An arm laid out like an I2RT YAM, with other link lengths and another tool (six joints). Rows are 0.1 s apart.
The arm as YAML. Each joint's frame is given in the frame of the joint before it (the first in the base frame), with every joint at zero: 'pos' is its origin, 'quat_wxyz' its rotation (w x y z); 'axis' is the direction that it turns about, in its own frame. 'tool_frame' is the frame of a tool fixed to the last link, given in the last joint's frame.
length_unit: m
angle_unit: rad
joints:
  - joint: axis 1
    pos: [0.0, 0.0, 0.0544]
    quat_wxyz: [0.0, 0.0, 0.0, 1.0]
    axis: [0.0, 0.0, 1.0]
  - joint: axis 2
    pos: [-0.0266, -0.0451, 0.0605]
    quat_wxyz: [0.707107, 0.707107, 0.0, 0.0]
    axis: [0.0, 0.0, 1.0]
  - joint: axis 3
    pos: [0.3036, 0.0, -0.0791]
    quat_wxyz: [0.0, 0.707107, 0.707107, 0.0]
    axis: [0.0, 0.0, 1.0]
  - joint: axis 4
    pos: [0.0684, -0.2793, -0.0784]
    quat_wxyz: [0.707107, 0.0, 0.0, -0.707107]
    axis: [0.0, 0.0, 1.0]
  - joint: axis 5
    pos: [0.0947, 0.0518, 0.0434]
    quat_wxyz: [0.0, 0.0, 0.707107, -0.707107]
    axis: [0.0, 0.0, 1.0]
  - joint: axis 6
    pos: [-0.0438, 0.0, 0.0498]
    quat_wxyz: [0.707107, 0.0, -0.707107, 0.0]
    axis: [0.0, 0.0, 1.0]
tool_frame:
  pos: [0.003, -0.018, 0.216]
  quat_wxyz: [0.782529, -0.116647, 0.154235, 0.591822]
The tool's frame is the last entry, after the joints.
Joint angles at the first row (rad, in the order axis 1, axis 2, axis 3, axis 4, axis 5, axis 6):
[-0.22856, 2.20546, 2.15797, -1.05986, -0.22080, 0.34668]
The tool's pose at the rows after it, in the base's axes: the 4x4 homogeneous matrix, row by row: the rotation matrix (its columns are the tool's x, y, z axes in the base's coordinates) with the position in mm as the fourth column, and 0 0 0 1 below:
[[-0.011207 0.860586 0.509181 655.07], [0.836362 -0.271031 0.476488 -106.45], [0.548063 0.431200 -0.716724 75.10], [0 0 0 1]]
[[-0.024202 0.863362 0.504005 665.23], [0.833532 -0.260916 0.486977 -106.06], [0.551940 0.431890 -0.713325 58.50], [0 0 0 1]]
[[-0.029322 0.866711 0.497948 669.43], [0.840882 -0.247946 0.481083 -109.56], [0.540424 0.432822 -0.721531 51.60], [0 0 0 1]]
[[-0.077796 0.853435 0.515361 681.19], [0.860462 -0.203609 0.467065 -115.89], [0.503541 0.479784 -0.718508 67.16], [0 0 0 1]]
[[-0.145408 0.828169 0.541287 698.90], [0.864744 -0.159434 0.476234 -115.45], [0.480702 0.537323 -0.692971 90.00], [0 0 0 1]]
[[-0.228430 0.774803 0.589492 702.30], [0.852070 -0.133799 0.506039 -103.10], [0.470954 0.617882 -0.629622 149.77], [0 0 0 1]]
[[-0.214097 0.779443 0.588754 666.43], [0.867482 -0.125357 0.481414 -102.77], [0.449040 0.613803 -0.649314 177.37], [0 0 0 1]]
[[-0.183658 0.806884 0.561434 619.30], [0.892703 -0.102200 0.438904 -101.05], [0.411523 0.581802 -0.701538 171.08], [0 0 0 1]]
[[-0.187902 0.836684 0.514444 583.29], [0.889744 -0.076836 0.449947 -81.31], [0.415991 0.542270 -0.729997 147.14], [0 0 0 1]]
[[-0.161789 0.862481 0.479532 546.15], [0.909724 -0.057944 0.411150 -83.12], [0.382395 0.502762 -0.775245 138.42], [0 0 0 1]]
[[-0.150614 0.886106 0.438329 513.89], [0.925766 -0.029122 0.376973 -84.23], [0.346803 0.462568 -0.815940 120.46], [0 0 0 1]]
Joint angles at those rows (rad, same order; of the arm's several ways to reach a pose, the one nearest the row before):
[-0.22856, 2.29774, 2.23489, -1.04479, -0.23000, 0.34669]
[-0.22856, 2.33758, 2.24416, -1.01558, -0.24083, 0.33605]
[-0.22857, 2.36221, 2.26566, -1.01547, -0.23173, 0.32213]
[-0.22856, 2.36235, 2.29786, -1.00479, -0.21936, 0.28083]
[-0.22857, 2.37155, 2.35609, -0.99559, -0.23777, 0.24246]
[-0.22857, 2.28135, 2.33962, -0.97564, -0.28830, 0.22856]
[-0.22857, 2.14639, 2.22464, -1.00141, -0.25790, 0.21936]
[-0.21629, 1.98887, 1.99785, -0.97131, -0.19341, 0.20095]
[-0.19174, 1.88407, 1.80131, -0.92817, -0.18254, 0.19022]
[-0.18102, 1.79953, 1.69224, -0.94638, -0.12588, 0.17654]
[-0.16875, 1.73051, 1.57112, -0.93584, -0.07531, 0.15501]

